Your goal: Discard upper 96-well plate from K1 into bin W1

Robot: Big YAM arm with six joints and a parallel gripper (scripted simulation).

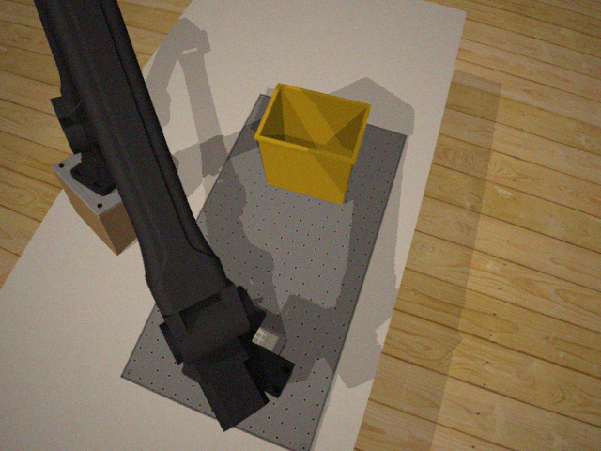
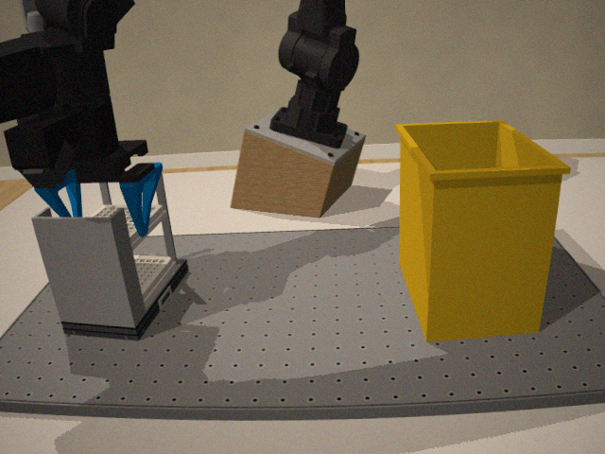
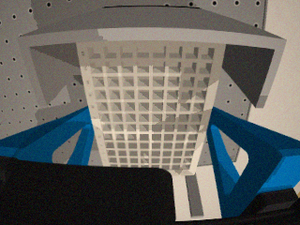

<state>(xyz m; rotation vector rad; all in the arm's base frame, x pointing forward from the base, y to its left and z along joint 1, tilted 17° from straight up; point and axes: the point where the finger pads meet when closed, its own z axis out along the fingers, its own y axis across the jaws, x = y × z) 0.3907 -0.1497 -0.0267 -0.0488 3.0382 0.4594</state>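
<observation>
Right now the yellow bin W1 is 70 mm behind my hand, 390 mm to the left of it and 10 mm below it.
</observation>
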